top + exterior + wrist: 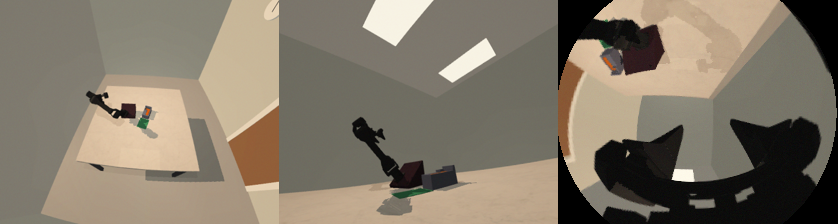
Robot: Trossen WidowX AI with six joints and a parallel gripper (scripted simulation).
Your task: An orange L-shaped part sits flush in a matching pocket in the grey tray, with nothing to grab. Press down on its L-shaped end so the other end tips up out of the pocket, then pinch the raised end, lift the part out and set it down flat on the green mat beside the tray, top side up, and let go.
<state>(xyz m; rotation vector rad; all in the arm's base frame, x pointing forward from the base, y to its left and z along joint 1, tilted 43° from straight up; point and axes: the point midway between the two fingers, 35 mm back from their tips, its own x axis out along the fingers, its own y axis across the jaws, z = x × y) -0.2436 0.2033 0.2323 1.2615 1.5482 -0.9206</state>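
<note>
My gripper tip is now 53 cm short of the orange L-shaped part, 30 cm above it and 3 cm to the right of it. Round my gripper tip: green mat (48 cm ahead, 36 cm below, 13 cm to the right).
</note>
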